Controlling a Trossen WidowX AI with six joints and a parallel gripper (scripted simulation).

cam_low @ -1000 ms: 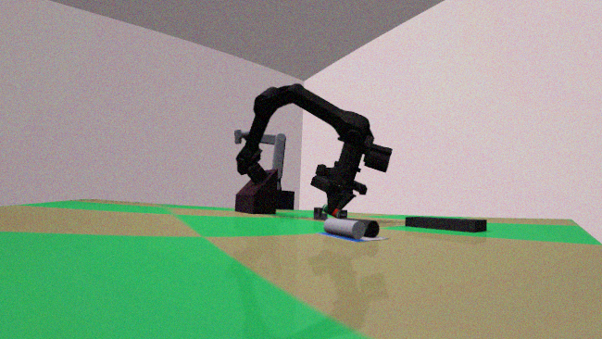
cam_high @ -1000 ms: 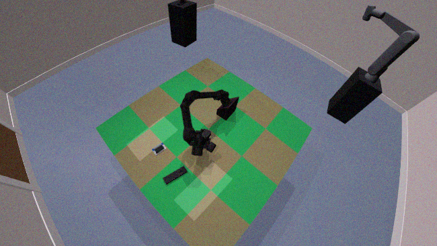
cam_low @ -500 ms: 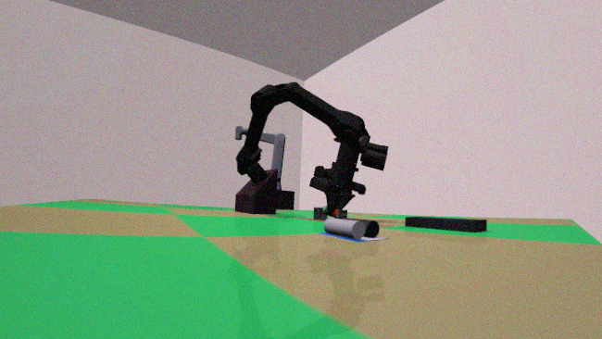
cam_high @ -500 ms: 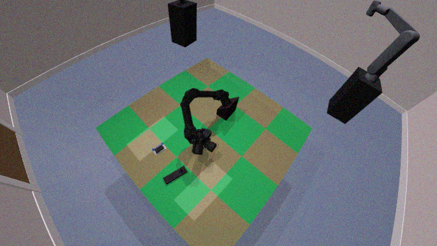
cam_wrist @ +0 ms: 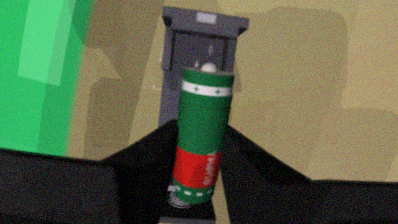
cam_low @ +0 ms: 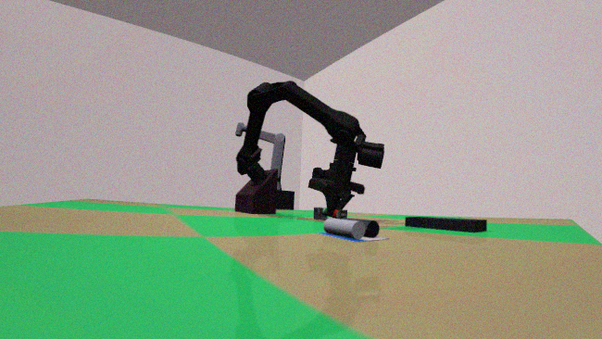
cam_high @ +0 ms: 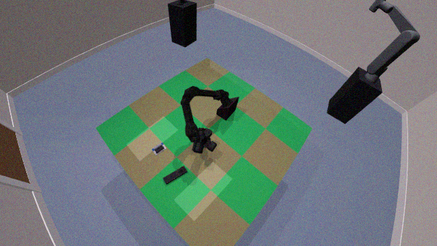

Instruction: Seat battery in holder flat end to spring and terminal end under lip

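Right now my gripper tip is 1 cm below the battery.
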